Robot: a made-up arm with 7 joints.
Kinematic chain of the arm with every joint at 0, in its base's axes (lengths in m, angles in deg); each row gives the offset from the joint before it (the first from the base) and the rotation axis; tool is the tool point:
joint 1: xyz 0 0 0.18 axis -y
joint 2: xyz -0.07 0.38 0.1 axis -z
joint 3: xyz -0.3 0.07 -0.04 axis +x
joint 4: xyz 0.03 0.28 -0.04 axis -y
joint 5: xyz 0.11 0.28 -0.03 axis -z
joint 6: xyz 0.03 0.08 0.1 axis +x
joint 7: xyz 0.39 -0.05 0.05 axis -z
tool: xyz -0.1 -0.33 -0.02
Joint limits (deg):
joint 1: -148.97..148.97
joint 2: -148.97..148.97
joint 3: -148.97..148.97
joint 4: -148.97..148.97
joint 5: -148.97..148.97
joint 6: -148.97..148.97
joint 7: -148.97..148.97
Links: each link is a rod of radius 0.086 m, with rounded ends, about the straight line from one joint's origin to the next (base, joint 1, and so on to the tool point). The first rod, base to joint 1, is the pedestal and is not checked.
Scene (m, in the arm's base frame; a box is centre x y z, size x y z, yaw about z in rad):
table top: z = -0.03
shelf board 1: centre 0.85 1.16 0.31 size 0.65 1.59 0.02 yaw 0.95
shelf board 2: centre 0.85 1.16 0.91 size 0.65 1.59 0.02 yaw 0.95
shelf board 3: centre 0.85 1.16 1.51 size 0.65 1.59 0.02 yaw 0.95
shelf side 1: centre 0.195 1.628 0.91 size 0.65 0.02 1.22 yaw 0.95
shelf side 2: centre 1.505 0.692 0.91 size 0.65 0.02 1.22 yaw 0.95
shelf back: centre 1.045 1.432 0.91 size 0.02 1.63 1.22 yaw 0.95
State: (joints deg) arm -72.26 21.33 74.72 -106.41 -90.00 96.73 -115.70
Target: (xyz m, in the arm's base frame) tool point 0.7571 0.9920 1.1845
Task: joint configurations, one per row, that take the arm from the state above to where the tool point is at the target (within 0.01 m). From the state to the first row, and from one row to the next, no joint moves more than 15 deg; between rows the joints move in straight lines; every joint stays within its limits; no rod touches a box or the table.
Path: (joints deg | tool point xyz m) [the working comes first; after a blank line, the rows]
Joints at the target: -42.80 10.51 67.05 -106.67 -98.83 96.86 -119.37
Straight joint move there: touches shelf board 2.

1: -67.50 19.96 72.52 -109.44 -104.74 93.65 -122.43 | 1.1739 0.8093 0.7154
2: -62.75 18.59 70.32 -112.47 -119.48 90.57 -129.16 | 1.0975 0.6708 0.7348
3: -57.99 17.22 68.11 -115.49 -134.23 87.49 -135.89 | 0.9924 0.5522 0.7132
4: -53.24 15.85 65.91 -118.52 -148.97 84.41 -142.61 | 0.8652 0.4641 0.6551
5: -40.36 11.64 64.15 -115.25 -140.89 88.68 -137.41 | 0.7555 0.5673 0.9412
6: -27.49 7.44 62.40 -111.99 -132.81 92.95 -132.21 | 0.5350 0.6812 1.1845
7: -32.59 8.47 63.95 -110.21 -121.48 94.26 -127.93 | 0.6140 0.7773 1.2135
8: -37.70 9.49 65.50 -108.44 -110.16 95.56 -123.65 | 0.6895 0.8823 1.2135
9: -42.80 10.51 67.05 -106.67 -98.83 96.86 -119.37 | 0.7571 0.9920 1.1845

